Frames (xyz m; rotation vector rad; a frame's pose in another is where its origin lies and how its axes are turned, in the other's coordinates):
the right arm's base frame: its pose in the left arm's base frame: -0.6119 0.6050 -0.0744 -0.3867 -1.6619 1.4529
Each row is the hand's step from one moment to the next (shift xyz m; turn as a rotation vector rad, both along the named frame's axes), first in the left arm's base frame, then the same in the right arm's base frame.
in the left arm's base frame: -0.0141 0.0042 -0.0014 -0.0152 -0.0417 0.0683
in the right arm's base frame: 0.0105 0.0067 0.0080 0.0062 -0.0692 0.0426
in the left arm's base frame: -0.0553 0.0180 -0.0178 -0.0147 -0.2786 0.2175
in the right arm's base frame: 0.0374 0.0378 0.0295 -0.1040 -0.2698 0.2038
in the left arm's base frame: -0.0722 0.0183 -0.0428 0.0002 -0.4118 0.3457
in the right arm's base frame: 0.0373 0.0658 0.0407 -0.1566 -0.4276 0.2859
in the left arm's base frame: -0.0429 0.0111 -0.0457 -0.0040 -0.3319 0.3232
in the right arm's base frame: 0.0143 0.0577 0.0228 -0.1060 -0.3841 0.2363
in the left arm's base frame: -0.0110 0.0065 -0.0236 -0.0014 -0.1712 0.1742
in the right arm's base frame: 0.0015 0.0266 0.0028 -0.0521 -0.2052 0.1218
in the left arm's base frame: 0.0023 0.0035 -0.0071 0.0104 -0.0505 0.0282
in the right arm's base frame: -0.0017 0.0067 -0.0044 -0.0308 -0.0426 0.0263
